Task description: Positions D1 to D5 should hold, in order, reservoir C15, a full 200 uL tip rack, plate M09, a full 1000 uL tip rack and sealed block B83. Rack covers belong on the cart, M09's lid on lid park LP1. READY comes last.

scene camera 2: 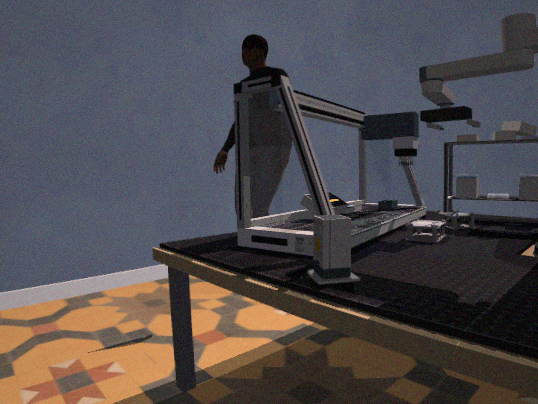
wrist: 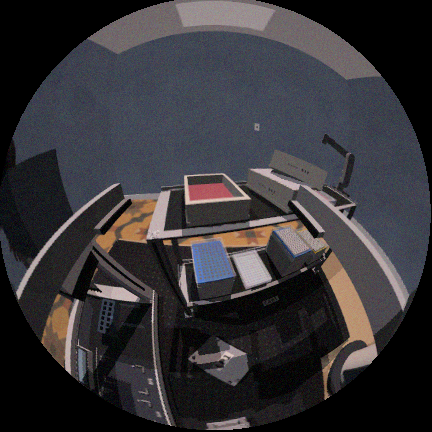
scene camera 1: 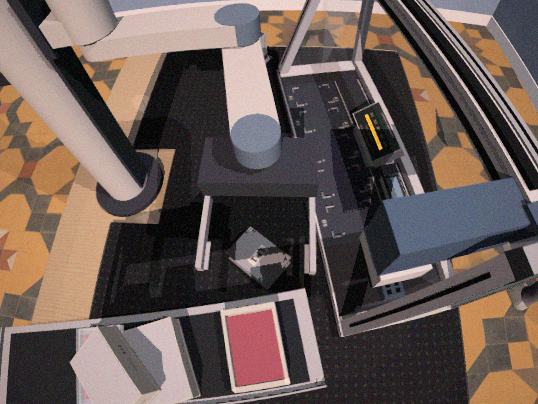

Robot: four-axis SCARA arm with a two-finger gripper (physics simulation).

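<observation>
My gripper (scene camera 1: 256,269) (scene camera 2: 454,124) (wrist: 207,190) is open and empty, high above the lid park LP1 (scene camera 1: 243,245) (wrist: 235,371), with the cart beyond it in the wrist view. On the cart's lower shelf stand a blue-topped tip rack (wrist: 212,262), a low white plate (wrist: 252,268), a grey-topped tip rack with a blue rim (wrist: 291,242) and a partly hidden yellowish item (wrist: 312,240). Two pale box-shaped covers (wrist: 272,187) (wrist: 302,167) lie on the upper shelf, one tilted against the other. Corner marks show on the deck (scene camera 1: 305,90); the labels for D1 to D5 are not legible.
A red-lined open bin (scene camera 1: 255,347) (wrist: 212,192) stands on the cart's upper shelf. The blue pipetting head (scene camera 1: 455,220) (scene camera 2: 391,126) hangs over the deck's end. A display with a yellow bar (scene camera 1: 372,131) stands beside the deck. A person (scene camera 2: 265,125) stands behind the frame.
</observation>
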